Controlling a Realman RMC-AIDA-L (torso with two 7-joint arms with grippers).
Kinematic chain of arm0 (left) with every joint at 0, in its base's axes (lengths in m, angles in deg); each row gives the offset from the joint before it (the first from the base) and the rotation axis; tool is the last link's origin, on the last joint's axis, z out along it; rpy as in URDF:
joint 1: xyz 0 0 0.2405 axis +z
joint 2: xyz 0 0 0 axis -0.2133 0.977 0
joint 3: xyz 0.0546 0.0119 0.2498 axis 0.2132 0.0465 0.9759
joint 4: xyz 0 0 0 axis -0.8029 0.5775 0.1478
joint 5: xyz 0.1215 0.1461 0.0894 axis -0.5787 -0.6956 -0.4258
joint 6: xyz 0 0 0 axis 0.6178 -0.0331 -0.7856
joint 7: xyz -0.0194 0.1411 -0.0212 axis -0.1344 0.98 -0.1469
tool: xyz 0 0 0 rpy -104.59 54.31 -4.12
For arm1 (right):
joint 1: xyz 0 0 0.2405 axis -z
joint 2: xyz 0 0 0 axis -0.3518 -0.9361 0
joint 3: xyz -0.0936 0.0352 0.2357 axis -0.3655 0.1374 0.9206
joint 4: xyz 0 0 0 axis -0.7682 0.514 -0.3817
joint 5: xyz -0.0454 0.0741 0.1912 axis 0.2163 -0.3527 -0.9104
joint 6: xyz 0 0 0 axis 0.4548 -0.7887 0.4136
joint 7: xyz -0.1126 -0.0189 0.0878 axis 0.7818 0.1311 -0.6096
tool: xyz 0 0 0 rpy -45.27 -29.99 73.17
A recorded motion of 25 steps. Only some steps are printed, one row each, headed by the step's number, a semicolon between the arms.
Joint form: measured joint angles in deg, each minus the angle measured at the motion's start. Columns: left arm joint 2, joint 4, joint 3, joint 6, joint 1, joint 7, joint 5; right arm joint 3, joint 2, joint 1, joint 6, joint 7, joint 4, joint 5.
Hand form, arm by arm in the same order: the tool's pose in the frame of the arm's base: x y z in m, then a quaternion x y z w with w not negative. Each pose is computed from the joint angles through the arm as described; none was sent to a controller.
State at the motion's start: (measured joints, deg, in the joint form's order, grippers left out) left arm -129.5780 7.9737 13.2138 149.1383 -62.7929 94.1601 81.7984; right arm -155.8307 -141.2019 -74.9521 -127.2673 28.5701 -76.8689 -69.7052
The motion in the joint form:
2: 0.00 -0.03 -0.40 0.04 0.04 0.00 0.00; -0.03 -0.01 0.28 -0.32 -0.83 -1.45 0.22
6: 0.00 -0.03 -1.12 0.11 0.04 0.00 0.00; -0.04 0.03 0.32 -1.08 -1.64 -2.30 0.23
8: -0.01 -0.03 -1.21 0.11 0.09 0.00 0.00; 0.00 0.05 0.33 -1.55 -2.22 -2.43 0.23
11: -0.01 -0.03 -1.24 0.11 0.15 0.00 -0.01; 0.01 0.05 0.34 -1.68 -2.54 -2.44 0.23
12: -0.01 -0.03 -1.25 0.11 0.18 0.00 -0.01; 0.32 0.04 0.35 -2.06 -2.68 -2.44 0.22
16: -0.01 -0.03 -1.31 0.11 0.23 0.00 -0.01; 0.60 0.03 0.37 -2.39 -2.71 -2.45 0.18
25: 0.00 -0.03 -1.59 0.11 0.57 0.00 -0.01; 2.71 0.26 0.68 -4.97 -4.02 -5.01 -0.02
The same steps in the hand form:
2: -0.1506 0.4126 0.0423 -0.77313 -0.60536 0.03190 0.18652; 0.0678 0.4034 -0.0296 -0.87841 0.45777 -0.02585 0.13478
6: -0.1512 0.4129 0.0439 -0.77086 -0.60858 0.02736 0.18614; 0.0657 0.4020 -0.0279 -0.87748 0.45984 -0.02647 0.13371
8: -0.1517 0.4129 0.0440 -0.77033 -0.60932 0.02682 0.18605; 0.0659 0.4011 -0.0275 -0.87534 0.46427 -0.02827 0.13206
11: -0.1521 0.4127 0.0441 -0.76989 -0.60985 0.02677 0.18610; 0.0660 0.4008 -0.0275 -0.87399 0.46693 -0.02872 0.13153
12: -0.1524 0.4126 0.0441 -0.76970 -0.61009 0.02675 0.18609; 0.0665 0.4005 -0.0268 -0.87262 0.46993 -0.02903 0.12982
16: -0.1528 0.4126 0.0442 -0.76924 -0.61069 0.02642 0.18608; 0.0669 0.4002 -0.0262 -0.87178 0.47195 -0.02914 0.12810
25: -0.1555 0.4119 0.0450 -0.76652 -0.61415 0.02504 0.18611; 0.0625 0.3989 -0.0144 -0.86761 0.48088 -0.01903 0.12508

